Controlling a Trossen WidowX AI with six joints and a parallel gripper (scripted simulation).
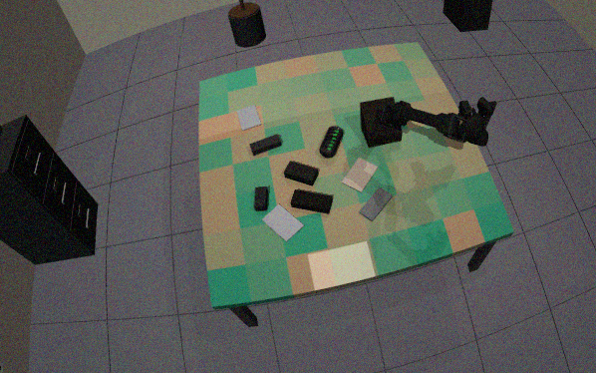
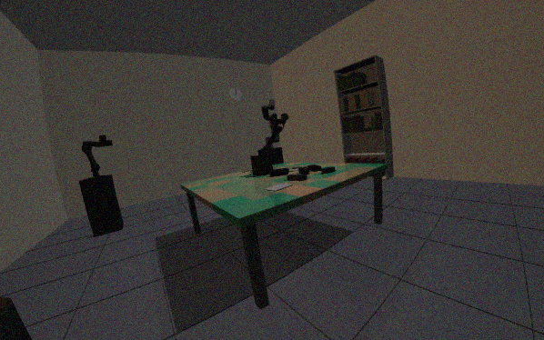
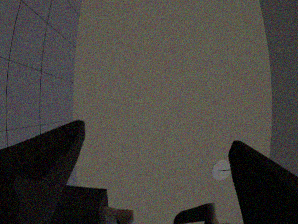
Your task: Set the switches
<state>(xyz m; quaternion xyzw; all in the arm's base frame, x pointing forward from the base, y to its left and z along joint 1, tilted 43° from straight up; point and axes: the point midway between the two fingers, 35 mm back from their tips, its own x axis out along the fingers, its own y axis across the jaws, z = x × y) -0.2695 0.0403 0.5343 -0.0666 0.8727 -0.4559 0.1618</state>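
Right now my gripper tip is 70 cm short of the module, 48 cm above it and 27 cm to the left of it.
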